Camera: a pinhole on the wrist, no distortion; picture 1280 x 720 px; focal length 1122.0 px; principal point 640.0 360.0 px. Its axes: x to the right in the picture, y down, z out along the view. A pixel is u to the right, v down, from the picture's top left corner.
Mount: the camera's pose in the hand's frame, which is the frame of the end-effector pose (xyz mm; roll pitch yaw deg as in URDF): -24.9 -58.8 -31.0 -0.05 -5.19 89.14
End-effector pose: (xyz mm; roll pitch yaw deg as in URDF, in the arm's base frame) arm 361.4 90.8 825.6 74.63 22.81 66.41
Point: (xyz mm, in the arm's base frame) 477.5 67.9 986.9
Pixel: outside the picture
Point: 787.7 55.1 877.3
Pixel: 871.8 25.7
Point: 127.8 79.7 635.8
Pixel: behind the camera
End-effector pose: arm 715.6 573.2 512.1 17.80 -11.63 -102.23
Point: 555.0 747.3 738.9
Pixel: 570.4 569.0
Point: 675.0 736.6 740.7
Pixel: 994.0 661.9
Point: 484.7 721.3 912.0
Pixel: 607.6 331.1
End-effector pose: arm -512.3 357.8 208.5 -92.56 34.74 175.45
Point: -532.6 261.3 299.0
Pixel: 500.1 499.7
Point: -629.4 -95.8 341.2
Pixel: 476.1 319.5
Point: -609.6 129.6 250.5
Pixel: 613.5 77.4
